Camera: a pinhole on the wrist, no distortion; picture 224 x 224 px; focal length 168.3 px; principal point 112.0 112.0 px. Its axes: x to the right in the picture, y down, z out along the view. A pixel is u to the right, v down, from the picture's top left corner.
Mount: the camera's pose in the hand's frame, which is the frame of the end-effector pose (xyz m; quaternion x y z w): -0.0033 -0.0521 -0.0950 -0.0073 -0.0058 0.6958 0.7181
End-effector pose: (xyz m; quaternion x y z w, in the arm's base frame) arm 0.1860 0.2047 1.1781 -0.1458 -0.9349 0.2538 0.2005
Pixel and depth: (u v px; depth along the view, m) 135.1 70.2 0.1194
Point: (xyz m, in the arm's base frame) 0.1470 0.1734 1.1852
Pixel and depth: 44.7 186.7 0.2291
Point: 0.2010 -0.0083 1.1143
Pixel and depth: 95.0 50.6 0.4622
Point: -0.1340 0.0234 0.9868
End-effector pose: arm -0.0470 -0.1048 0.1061 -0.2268 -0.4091 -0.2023 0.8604
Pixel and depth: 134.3 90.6 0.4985
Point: -0.2567 0.1221 0.3727
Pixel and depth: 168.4 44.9 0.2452
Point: -0.0713 -0.0130 0.2589
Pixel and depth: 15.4 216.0 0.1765
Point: -0.2448 -0.1631 0.0900
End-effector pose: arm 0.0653 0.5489 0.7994 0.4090 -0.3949 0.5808 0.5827
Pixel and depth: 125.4 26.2 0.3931
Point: 0.0985 0.3344 1.0839
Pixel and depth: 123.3 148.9 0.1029
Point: 0.1093 0.5326 0.7755
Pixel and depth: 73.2 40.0 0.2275
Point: 0.1755 0.4554 0.9274
